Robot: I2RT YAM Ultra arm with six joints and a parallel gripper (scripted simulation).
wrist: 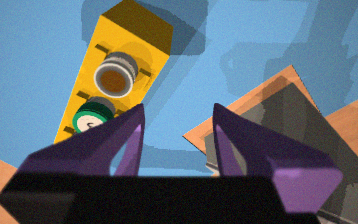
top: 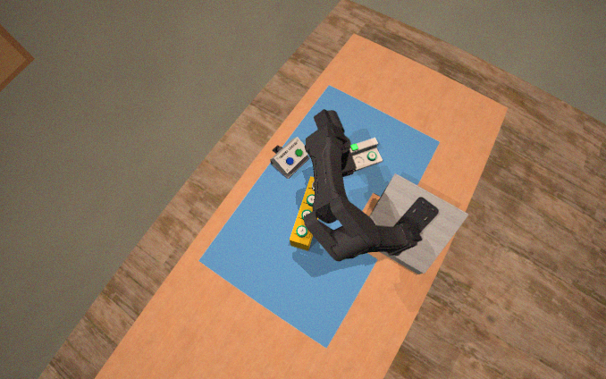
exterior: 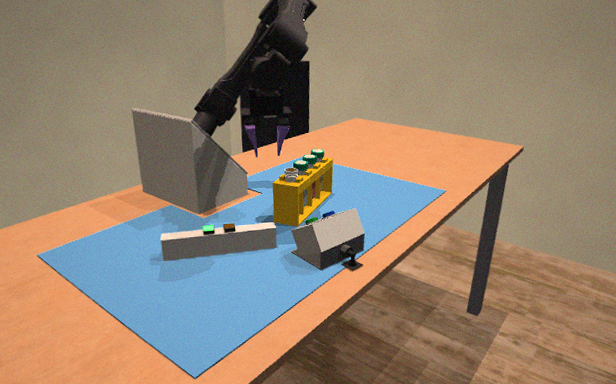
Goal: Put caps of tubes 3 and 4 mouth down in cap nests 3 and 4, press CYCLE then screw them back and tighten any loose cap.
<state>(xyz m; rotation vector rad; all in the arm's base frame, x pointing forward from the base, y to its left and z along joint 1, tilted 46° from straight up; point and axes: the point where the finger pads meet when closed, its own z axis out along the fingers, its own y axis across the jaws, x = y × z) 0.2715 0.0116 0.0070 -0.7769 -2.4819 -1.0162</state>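
Right now my hand is 4 cm past the cap 4, 21 cm to the left of it and 15 cm above it. Also, from my hand: green key: 17 cm ahead, 4 cm to the right, 9 cm below; cap 3: 2 cm ahead, 9 cm to the left, 5 cm below; cap 2: 14 cm to the left, 5 cm below.
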